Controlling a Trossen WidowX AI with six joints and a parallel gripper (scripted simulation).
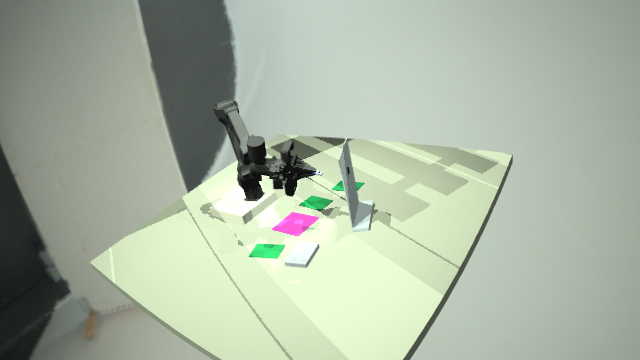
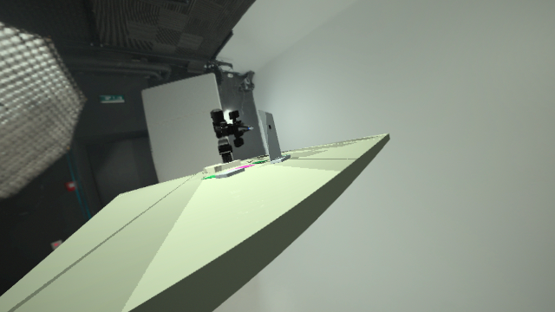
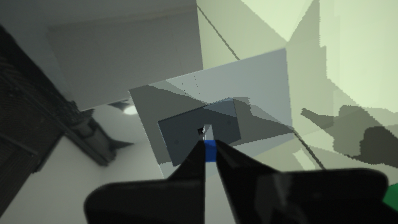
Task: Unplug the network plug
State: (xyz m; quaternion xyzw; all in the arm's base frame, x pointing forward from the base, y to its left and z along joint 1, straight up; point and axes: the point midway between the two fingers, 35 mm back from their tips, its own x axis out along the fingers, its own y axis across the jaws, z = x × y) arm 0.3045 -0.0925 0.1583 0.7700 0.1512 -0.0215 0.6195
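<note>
Now: the magenta square 19 cm below my gripper tip, 12 cm behind it and 1 cm to the right of it. Also, from my gripper tip: flat grey block 18 cm to the right, 18 cm below; network plug 1 cm ahead; grey panel 9 cm ahead, 8 cm below, 5 cm to the left.
</note>
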